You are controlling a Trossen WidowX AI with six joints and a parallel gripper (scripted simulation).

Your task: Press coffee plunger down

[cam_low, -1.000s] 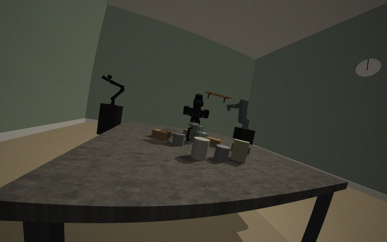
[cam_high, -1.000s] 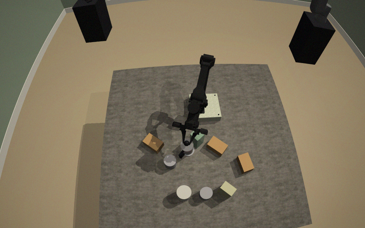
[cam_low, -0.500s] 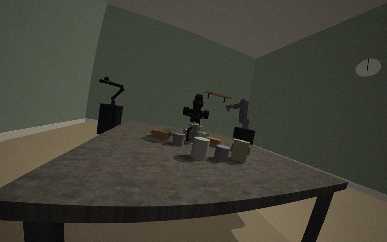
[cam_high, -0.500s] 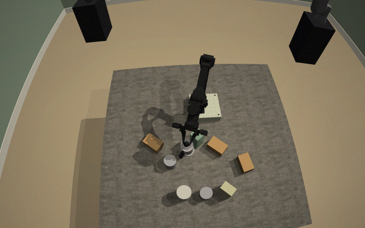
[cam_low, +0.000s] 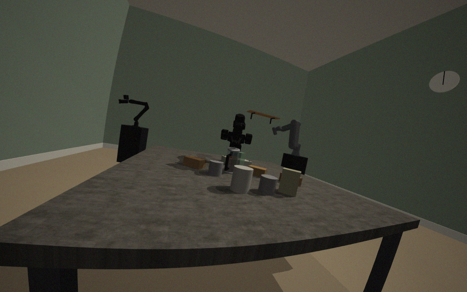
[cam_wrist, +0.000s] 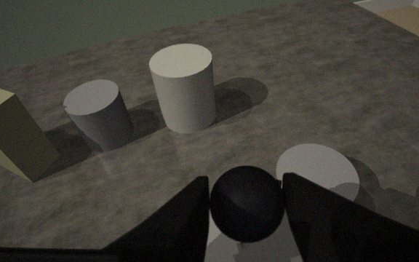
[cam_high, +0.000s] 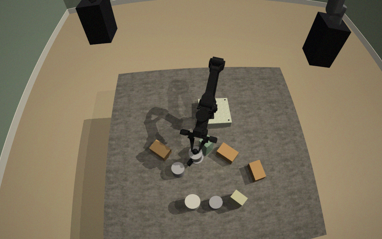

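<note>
My gripper tip is now 90 mm above the coffee press and 10 mm past it. Also, from my gripper tip: yellowish block (230 mm to the left, 230 mm ahead, 120 mm below); pale green block (110 mm below, 90 mm behind, 60 mm to the left).
</note>
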